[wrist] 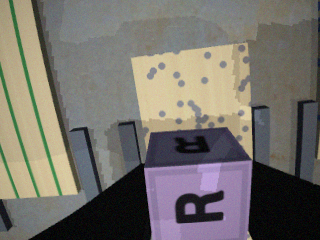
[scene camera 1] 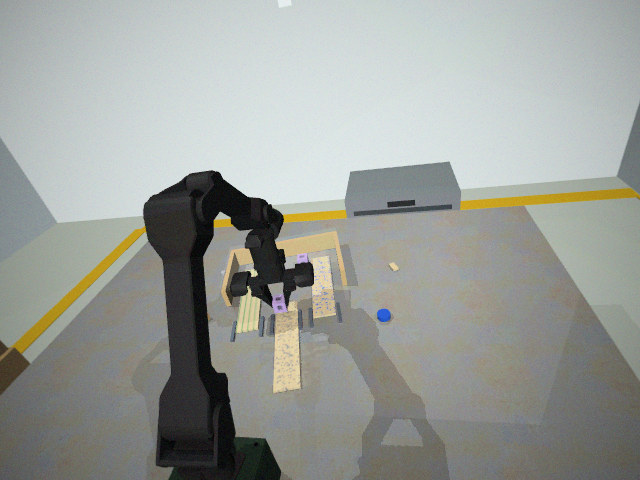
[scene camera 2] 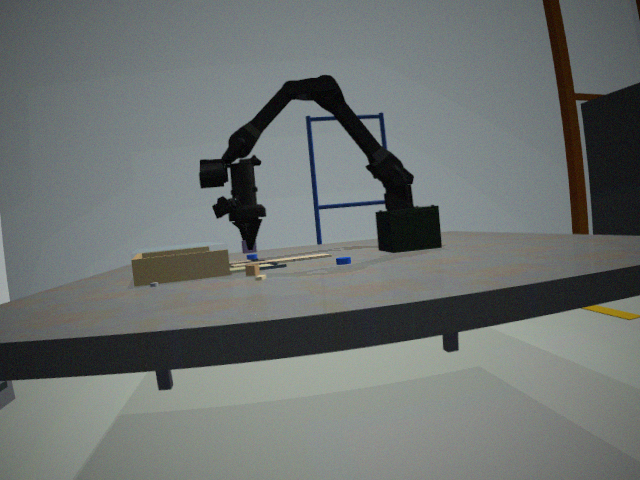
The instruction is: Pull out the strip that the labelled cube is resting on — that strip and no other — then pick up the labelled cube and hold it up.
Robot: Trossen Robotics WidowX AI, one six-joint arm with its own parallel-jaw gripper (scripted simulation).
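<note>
A wooden tray and a tan speckled strip appear in the pictures, together with the gripper. The wrist view and scene camera 2 show the gripper as well.
</note>
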